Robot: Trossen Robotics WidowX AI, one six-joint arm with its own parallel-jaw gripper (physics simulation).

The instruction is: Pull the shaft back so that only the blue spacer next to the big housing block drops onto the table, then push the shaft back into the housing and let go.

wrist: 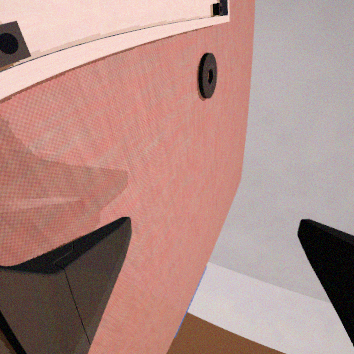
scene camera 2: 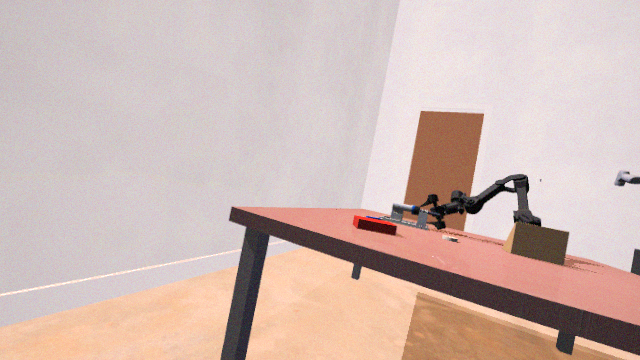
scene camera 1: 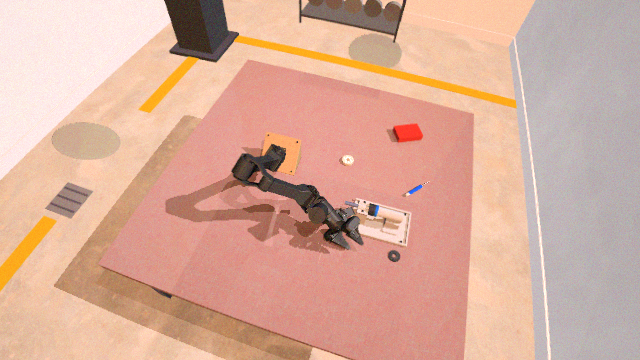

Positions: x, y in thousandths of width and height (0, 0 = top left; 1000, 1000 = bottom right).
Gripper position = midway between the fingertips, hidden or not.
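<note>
Scene camera 1 shows me my gripper (scene camera 1: 557, 685), which is open and holds nothing. In the wrist view I see my gripper (wrist: 609, 640) again, and there is a shaft fixture (wrist: 129, 129) in view too.
</note>
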